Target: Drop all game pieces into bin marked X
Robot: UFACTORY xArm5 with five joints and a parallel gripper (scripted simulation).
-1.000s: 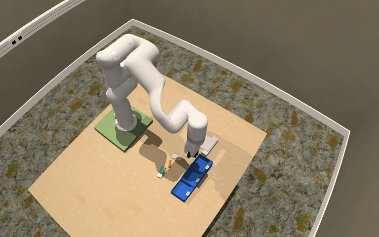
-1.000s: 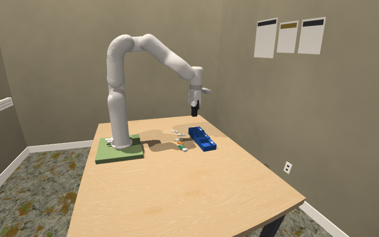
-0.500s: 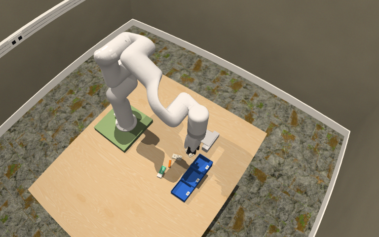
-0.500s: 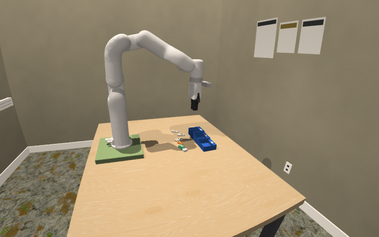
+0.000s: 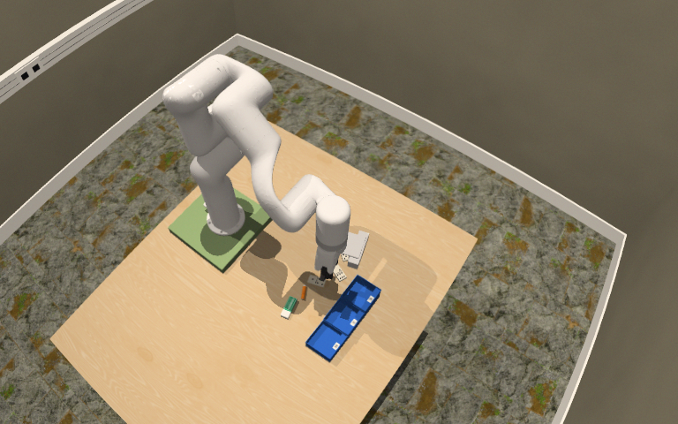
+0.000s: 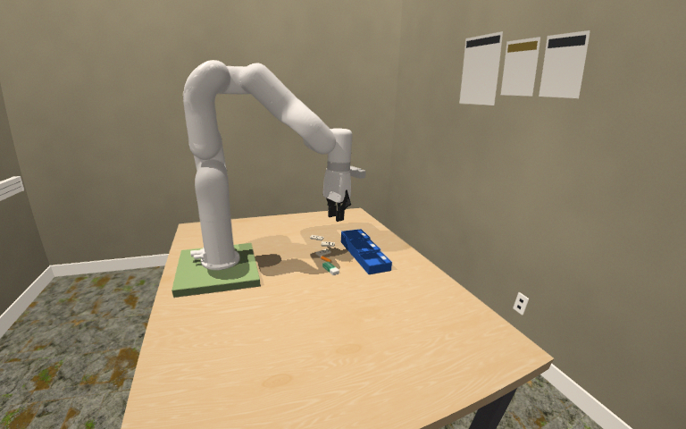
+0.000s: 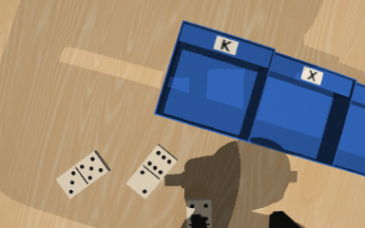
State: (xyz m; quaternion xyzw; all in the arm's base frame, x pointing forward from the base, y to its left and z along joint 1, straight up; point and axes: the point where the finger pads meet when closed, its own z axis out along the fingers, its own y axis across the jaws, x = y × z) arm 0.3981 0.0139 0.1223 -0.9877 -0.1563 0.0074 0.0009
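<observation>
The orange battery lies 50 mm behind my hand, 50 mm to the right of it and 140 mm below it. Round my hand: bin 90 mm ahead, 50 mm to the right, 130 mm below; then green-and-white item 50 mm behind, 120 mm to the right, 140 mm below.
</observation>
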